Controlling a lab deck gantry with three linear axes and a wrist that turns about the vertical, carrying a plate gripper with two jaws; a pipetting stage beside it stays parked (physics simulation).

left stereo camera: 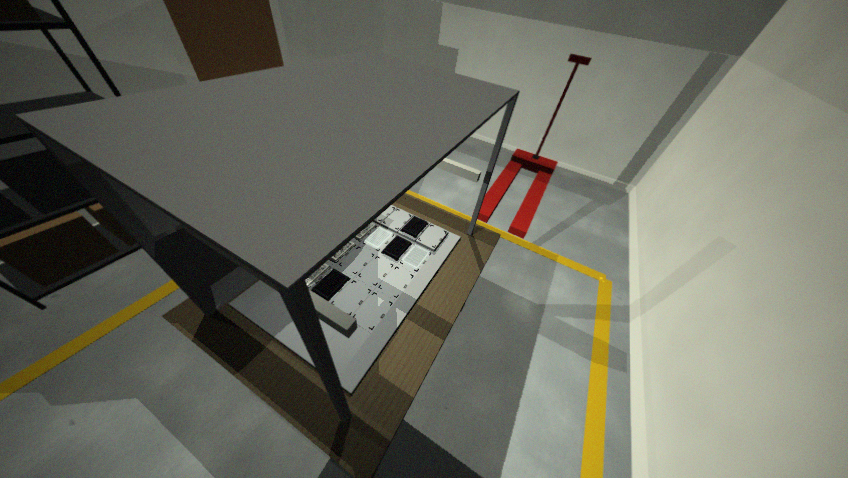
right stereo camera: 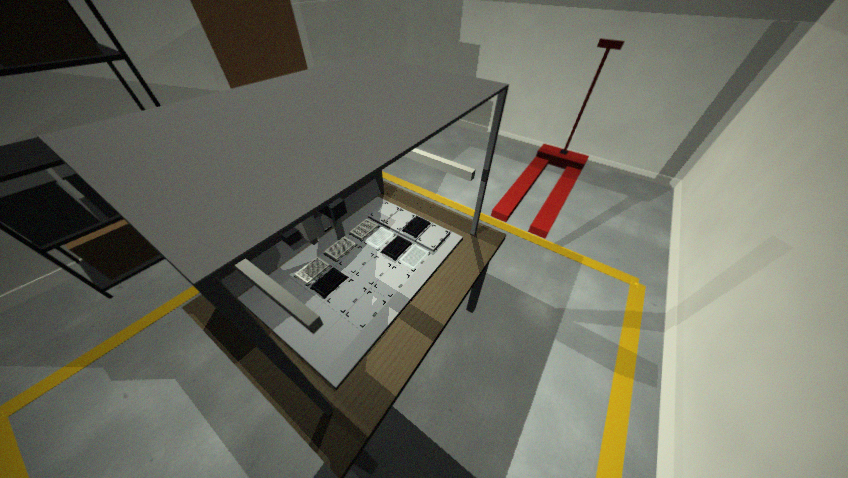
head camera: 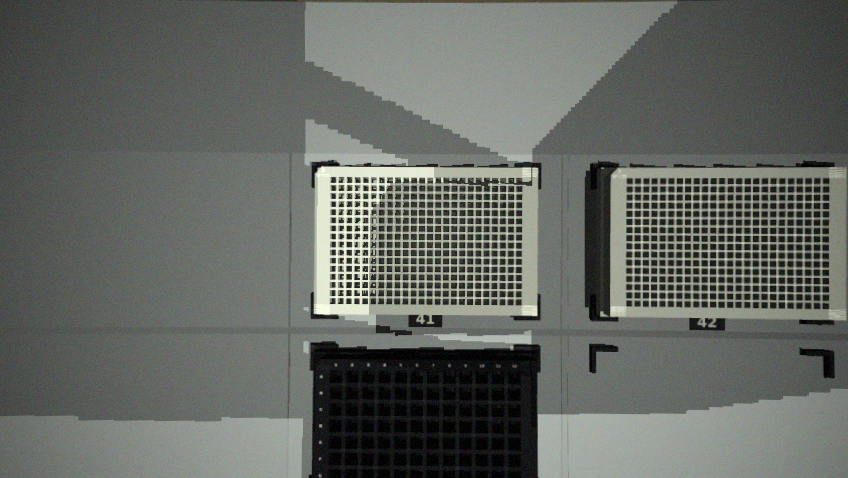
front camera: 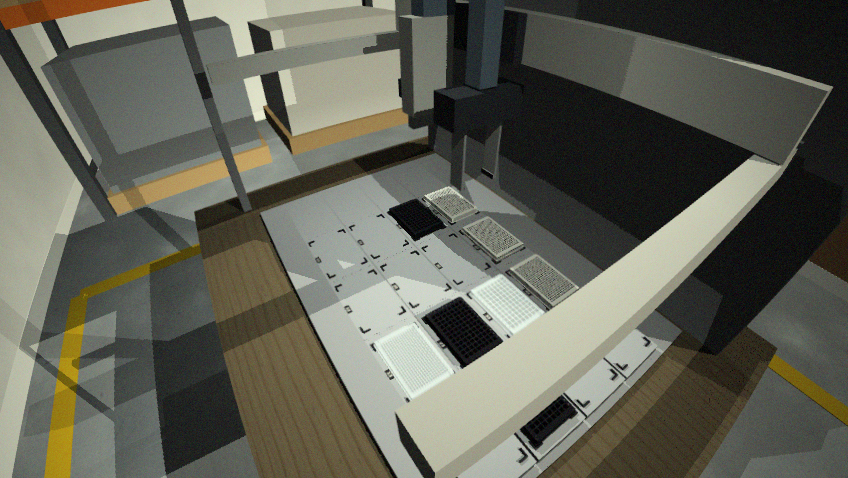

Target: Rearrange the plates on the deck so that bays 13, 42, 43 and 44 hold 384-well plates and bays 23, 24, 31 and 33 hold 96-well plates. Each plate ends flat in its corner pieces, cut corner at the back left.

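Frame: origin at the robot's base, x back, y right, z up, level; centimetres.
Seen in the pictures: gripper, fingertip midpoint: (right stereo camera: 334, 233) (front camera: 473, 180); robot's base, origin of the base link: (left stereo camera: 371, 328) (right stereo camera: 362, 326) (front camera: 310, 243).
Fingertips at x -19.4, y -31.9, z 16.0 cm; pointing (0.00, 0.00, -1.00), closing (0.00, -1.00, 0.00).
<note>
Pixels of each thing's middle, then the offset from my fingertips to it. "*": a spot on its surface instead.
- bay 41, surface spot: (head camera: 425, 237) (front camera: 450, 201) * dx +13.0, dy -4.7, dz -14.6 cm
- bay 42, surface spot: (head camera: 727, 243) (front camera: 492, 235) * dx -3.5, dy -4.5, dz -14.6 cm
- bay 43, surface spot: (front camera: 543, 279) (right stereo camera: 364, 228) * dx -20.0, dy -4.1, dz -14.6 cm
- black 96-well plate, body centre: (head camera: 424, 428) (front camera: 415, 217) (left stereo camera: 330, 283) (right stereo camera: 329, 281) dx +13.0, dy +6.2, dz -15.3 cm
- white plate, body centre: (front camera: 506, 303) (left stereo camera: 378, 237) (right stereo camera: 380, 237) dx -19.8, dy +6.2, dz -15.3 cm
- white 384-well plate, body centre: (front camera: 412, 359) (left stereo camera: 416, 256) (right stereo camera: 414, 256) dx -19.8, dy +27.6, dz -15.3 cm
My gripper (front camera: 472, 181) is open and empty, raised at the deck's back left near bay 41; it does not show in the head view. Beige 384-well plates lie in bay 41 (front camera: 450, 203) (head camera: 425, 237), bay 42 (front camera: 492, 237) (head camera: 727, 243) and bay 43 (front camera: 543, 279) (right stereo camera: 363, 228). A black 96-well plate (front camera: 415, 218) (head camera: 424, 415) lies in bay 31. A white plate (front camera: 507, 304) (right stereo camera: 380, 237) lies in bay 33, a black plate (front camera: 463, 329) (right stereo camera: 396, 247) in bay 23, a white 384-well plate (front camera: 413, 359) (right stereo camera: 414, 256) in bay 13. Another black plate (front camera: 549, 418) (right stereo camera: 416, 225), partly hidden, is in bay 24.
A pale beam (front camera: 587, 279) crosses over the deck's right part and hides some of it. Bay 44's corner pieces (front camera: 647, 341) show no plate. The pipetting stage (front camera: 422, 65) stands behind at the left. Bays 32, 22, 21, 11 and 12 show bare corner pieces.
</note>
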